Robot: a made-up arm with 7 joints.
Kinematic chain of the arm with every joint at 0, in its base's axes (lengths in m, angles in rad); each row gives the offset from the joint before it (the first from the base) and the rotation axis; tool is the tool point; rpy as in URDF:
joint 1: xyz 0 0 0.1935 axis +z
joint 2: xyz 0 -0.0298 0.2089 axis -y
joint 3: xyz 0 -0.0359 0.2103 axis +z
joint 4: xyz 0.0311 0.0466 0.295 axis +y
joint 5: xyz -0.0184 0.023 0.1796 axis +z
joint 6: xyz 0 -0.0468 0.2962 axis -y
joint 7: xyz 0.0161 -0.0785 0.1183 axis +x
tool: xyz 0 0 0 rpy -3.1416 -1.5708 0
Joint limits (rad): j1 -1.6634..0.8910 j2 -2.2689..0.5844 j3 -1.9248..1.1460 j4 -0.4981..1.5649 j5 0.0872..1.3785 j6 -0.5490..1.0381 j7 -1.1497..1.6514
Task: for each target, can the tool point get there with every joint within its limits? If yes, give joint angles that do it. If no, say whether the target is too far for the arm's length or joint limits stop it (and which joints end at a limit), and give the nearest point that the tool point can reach.
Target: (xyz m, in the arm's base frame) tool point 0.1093 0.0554 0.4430
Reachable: no: joint limits stop it (at a limit: joint 3, joint 4, joint 6) | nearest point 0.5605 0.2841 0.6106 | short by 0.533 m
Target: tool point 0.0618 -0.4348 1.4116
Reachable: yes | joints -1.2988 -0.3333 0.4442 -0.0413 0.4348 -0.2024 0.2611
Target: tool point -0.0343 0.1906 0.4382
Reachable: no: joint limits stop it (at a limit: joint 3, joint 4, joint 6) | nearest point -0.1153 0.6407 0.5227 | short by 0.465 m
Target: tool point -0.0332 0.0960 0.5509
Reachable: no: joint limits stop it (at a limit: joint 2, joint 4, joint 6) | nearest point -0.1541 0.4457 0.8715 | short by 0.490 m
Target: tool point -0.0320 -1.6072 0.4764
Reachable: no: too far | nearest point -0.0223 -1.1193 0.4539 | short by 0.488 m
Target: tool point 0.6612 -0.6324 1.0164
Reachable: yes | joints -0.6329 -0.8651 -0.0319 0.0955 0.7095 0.4463 -0.3100
